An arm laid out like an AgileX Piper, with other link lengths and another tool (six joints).
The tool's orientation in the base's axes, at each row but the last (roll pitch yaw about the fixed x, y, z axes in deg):
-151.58 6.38 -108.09
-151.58 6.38 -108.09
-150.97 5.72 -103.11
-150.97 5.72 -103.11
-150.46 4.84 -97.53
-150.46 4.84 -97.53
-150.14 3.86 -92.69
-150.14 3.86 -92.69
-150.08 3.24 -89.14
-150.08 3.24 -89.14
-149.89 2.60 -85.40
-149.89 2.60 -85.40
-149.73 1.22 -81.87
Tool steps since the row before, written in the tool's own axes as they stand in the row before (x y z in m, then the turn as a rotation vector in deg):
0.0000 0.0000 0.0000 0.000 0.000 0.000
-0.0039 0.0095 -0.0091 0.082 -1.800 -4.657
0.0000 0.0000 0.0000 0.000 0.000 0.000
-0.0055 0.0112 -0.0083 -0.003 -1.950 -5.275
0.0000 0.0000 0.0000 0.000 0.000 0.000
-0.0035 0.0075 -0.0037 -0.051 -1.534 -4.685
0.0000 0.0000 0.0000 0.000 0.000 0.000
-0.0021 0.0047 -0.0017 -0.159 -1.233 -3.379
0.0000 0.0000 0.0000 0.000 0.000 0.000
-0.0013 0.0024 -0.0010 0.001 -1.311 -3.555
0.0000 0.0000 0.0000 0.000 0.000 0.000
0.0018 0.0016 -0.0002 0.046 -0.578 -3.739
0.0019 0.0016 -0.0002 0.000 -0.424 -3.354
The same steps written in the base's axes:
0.0000 0.0000 0.0000 0.000 0.000 0.000
-0.0110 0.0073 0.0039 -0.798 -0.404 4.913
0.0000 0.0000 0.0000 0.000 0.000 0.000
-0.0123 0.0083 0.0024 -0.957 -0.343 5.531
0.0000 0.0000 0.0000 0.000 0.000 0.000
-0.0078 0.0046 -0.0002 -1.014 -0.226 4.819
0.0000 0.0000 0.0000 0.000 0.000 0.000
-0.0048 0.0024 -0.0007 -0.616 -0.051 3.547
0.0000 0.0000 0.0000 0.000 0.000 0.000
-0.0026 0.0013 -0.0003 -0.634 -0.222 3.729
0.0000 0.0000 0.0000 0.000 0.000 0.000
-0.0013 -0.0019 -0.0007 -1.355 -0.315 3.519
-0.0012 -0.0021 -0.0007 -1.302 -0.253 3.110

